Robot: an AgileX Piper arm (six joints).
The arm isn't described. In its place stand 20 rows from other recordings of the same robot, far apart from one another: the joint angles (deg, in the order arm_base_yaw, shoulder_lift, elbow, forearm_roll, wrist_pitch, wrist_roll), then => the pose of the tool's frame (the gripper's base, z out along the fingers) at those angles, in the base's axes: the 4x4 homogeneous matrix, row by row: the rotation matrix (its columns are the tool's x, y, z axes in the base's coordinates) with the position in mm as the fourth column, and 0 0 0 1 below.
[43.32, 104.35, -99.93, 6.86, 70.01, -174.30] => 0.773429 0.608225 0.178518 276.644; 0.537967 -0.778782 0.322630 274.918; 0.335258 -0.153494 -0.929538 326.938; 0 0 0 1
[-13.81, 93.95, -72.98, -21.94, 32.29, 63.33] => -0.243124 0.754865 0.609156 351.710; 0.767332 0.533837 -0.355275 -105.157; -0.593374 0.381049 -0.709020 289.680; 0 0 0 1
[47.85, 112.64, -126.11, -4.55, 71.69, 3.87] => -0.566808 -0.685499 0.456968 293.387; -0.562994 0.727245 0.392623 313.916; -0.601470 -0.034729 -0.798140 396.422; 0 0 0 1
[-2.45, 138.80, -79.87, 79.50, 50.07, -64.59] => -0.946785 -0.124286 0.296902 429.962; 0.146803 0.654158 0.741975 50.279; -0.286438 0.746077 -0.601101 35.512; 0 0 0 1
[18.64, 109.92, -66.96, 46.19, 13.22, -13.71] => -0.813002 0.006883 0.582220 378.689; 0.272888 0.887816 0.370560 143.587; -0.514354 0.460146 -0.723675 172.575; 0 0 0 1
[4.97, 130.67, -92.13, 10.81, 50.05, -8.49] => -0.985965 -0.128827 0.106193 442.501; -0.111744 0.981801 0.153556 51.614; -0.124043 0.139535 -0.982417 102.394; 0 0 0 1
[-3.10, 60.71, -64.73, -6.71, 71.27, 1.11] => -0.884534 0.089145 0.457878 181.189; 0.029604 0.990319 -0.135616 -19.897; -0.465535 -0.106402 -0.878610 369.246; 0 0 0 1
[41.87, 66.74, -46.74, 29.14, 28.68, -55.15] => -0.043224 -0.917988 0.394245 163.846; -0.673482 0.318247 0.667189 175.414; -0.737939 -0.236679 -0.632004 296.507; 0 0 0 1
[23.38, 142.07, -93.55, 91.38, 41.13, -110.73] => -0.343284 -0.905244 0.250377 429.816; -0.414249 0.385175 0.824645 251.012; -0.842944 0.179369 -0.507220 63.236; 0 0 0 1
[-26.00, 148.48, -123.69, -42.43, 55.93, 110.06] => 0.451326 0.891338 0.042674 457.149; 0.695509 -0.321402 -0.642626 -279.551; -0.559081 0.319714 -0.764991 103.879; 0 0 0 1
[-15.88, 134.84, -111.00, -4.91, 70.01, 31.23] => -0.701248 0.712916 -0.001694 452.797; 0.710547 0.698720 -0.083144 -136.422; -0.058091 -0.059508 -0.996536 145.148; 0 0 0 1
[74.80, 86.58, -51.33, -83.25, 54.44, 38.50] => 0.132635 -0.418057 0.898686 147.164; -0.956606 0.183343 0.226472 261.261; -0.259446 -0.889726 -0.375599 265.678; 0 0 0 1
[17.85, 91.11, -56.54, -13.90, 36.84, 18.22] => -0.890490 -0.138945 0.433269 299.298; -0.159756 0.987086 -0.011796 82.612; -0.426035 -0.079722 -0.901187 217.957; 0 0 0 1
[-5.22, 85.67, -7.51, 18.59, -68.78, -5.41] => -0.084185 0.383870 0.919542 194.072; 0.033308 0.923386 -0.382425 -44.886; -0.995893 -0.001566 -0.090521 165.640; 0 0 0 1
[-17.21, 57.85, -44.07, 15.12, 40.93, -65.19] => -0.573495 -0.469206 0.671527 188.712; -0.653150 0.756669 -0.029104 -42.173; -0.494468 -0.455299 -0.740408 298.706; 0 0 0 1
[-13.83, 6.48, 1.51, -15.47, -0.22, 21.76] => -0.020757 0.241778 0.970110 64.312; 0.117944 0.964135 -0.237766 -15.736; -0.992803 0.109483 -0.048528 197.683; 0 0 0 1
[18.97, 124.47, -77.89, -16.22, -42.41, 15.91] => -0.038295 -0.495958 0.867502 451.372; 0.055441 0.865747 0.497402 173.283; -0.997727 0.067143 -0.005657 183.466; 0 0 0 1
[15.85, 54.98, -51.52, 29.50, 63.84, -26.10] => -0.709309 -0.626334 0.323400 144.516; -0.396753 0.733955 0.551269 82.840; -0.582639 0.262710 -0.769100 335.145; 0 0 0 1
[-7.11, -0.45, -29.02, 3.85, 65.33, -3.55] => -0.510452 0.054286 0.858191 -9.630; 0.029601 0.998523 -0.045556 6.797; -0.859397 0.002149 -0.511305 272.899; 0 0 0 1
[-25.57, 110.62, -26.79, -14.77, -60.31, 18.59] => -0.248433 0.285848 0.925512 269.796; 0.327919 0.923869 -0.197319 -106.749; -0.911455 0.254472 -0.323254 102.549; 0 0 0 1
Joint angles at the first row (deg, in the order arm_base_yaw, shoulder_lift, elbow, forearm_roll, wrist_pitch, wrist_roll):
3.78, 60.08, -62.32, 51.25, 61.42, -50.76
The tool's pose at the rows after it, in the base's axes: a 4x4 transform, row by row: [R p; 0 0 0 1], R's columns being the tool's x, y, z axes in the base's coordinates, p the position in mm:
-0.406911 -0.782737 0.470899 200.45; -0.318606 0.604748 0.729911 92.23; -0.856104 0.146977 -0.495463 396.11; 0 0 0 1
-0.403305 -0.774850 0.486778 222.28; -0.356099 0.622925 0.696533 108.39; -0.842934 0.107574 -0.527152 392.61; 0 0 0 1
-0.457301 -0.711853 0.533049 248.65; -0.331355 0.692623 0.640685 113.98; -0.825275 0.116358 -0.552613 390.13; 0 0 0 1
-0.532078 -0.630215 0.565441 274.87; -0.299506 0.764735 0.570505 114.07; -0.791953 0.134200 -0.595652 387.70; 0 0 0 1
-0.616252 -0.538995 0.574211 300.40; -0.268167 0.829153 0.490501 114.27; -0.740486 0.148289 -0.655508 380.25; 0 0 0 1
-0.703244 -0.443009 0.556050 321.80; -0.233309 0.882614 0.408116 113.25; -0.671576 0.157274 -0.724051 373.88; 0 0 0 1
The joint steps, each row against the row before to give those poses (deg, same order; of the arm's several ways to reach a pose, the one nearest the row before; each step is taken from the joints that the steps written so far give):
5.52, 4.24, -2.74, -1.80, -3.44, 0.01
4.89, 4.73, -3.13, -5.28, -5.06, 3.15
1.36, 4.80, -3.74, -5.30, -3.81, 6.88
0.00, 4.85, -4.62, -6.56, -0.96, 8.69
0.13, 5.13, -4.58, -7.38, 0.65, 9.46
0.00, 4.87, -5.23, -7.07, 3.51, 9.38

